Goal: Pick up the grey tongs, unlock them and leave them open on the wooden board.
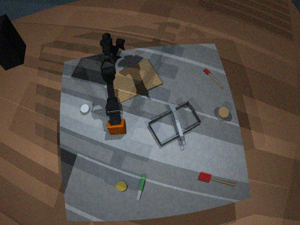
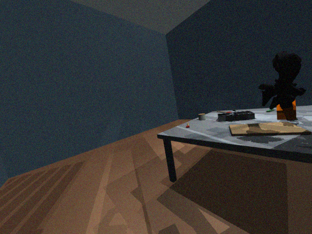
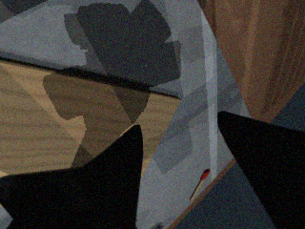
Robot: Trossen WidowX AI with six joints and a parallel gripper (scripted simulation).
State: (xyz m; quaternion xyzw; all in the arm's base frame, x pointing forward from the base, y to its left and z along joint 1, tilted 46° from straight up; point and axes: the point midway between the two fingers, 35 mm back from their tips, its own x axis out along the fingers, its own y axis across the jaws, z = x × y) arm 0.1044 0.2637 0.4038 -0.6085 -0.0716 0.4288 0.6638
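My gripper tip is now 54 cm to the left of the roasting tin, 24 cm short of it and 14 cm above it. The rest, counted from my gripper tip: yellow disc: 87 cm to the right, 19 cm behind, 16 cm below; white cylinder: 34 cm behind, 29 cm to the right, 15 cm below; wooden board: 16 cm below, 15 cm to the right, 3 cm ahead.
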